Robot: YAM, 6 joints.
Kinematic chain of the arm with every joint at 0, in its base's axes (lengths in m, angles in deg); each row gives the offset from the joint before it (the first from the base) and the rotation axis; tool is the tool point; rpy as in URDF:
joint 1: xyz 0 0 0.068 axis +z
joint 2: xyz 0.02 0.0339 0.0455 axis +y
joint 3: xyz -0.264 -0.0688 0 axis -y
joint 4: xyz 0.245 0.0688 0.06 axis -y
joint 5: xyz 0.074 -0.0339 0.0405 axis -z
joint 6: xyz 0.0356 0 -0.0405 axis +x
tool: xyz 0 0 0 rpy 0 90 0
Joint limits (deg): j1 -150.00..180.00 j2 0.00..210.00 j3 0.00..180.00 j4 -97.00..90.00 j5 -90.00..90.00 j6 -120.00..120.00
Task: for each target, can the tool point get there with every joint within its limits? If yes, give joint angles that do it. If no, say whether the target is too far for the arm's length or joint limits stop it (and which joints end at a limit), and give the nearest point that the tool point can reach.
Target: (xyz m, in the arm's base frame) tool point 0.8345 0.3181 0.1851
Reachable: no: too far | nearest point 0.6015 0.2293 0.1647 | short by 0.250 m
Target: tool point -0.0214 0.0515 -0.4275
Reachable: no: joint limits stop it (at a limit: joint 2) | nearest point -0.0362 0.0871 -0.3458 | short by 0.090 m
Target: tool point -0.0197 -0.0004 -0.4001
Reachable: no: joint limits stop it (at a limit: joint 1, joint 2) | nearest point -0.0625 -0.0001 -0.3288 | short by 0.083 m
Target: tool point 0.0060 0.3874 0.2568
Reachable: yes | joints 84.66 103.73 57.63 59.63 -57.63 -99.65
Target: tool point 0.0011 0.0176 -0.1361
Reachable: yes | joints 29.22 187.94 22.34 47.82 -24.61 47.90
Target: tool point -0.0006 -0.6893 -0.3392
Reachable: no: too far | nearest point -0.0005 -0.5412 -0.2314 | short by 0.183 m
